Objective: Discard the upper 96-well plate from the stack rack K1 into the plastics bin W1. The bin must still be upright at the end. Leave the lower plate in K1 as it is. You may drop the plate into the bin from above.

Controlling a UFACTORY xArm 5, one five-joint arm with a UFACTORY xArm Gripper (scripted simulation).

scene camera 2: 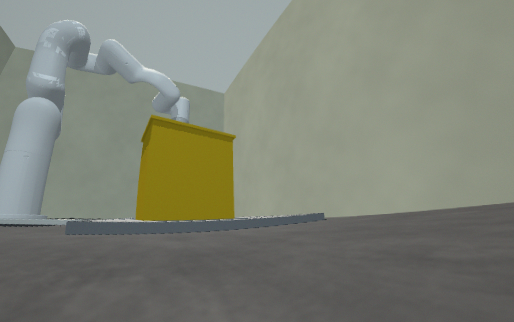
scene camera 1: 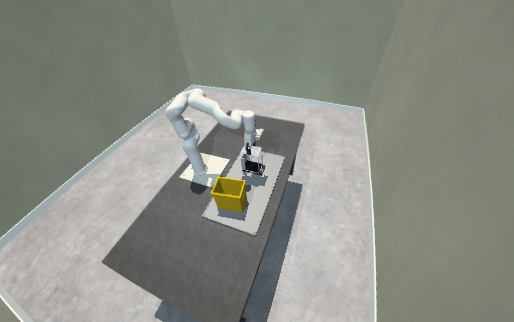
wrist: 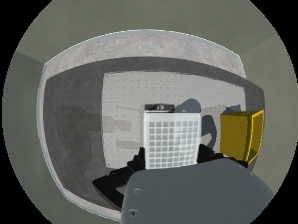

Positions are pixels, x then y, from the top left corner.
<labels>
yellow plastics bin: scene camera 2; scene camera 1; wrist 238, 129
same spot on yellow plastics bin: (scene camera 2: 186, 172) = (scene camera 1: 225, 203)
</labels>
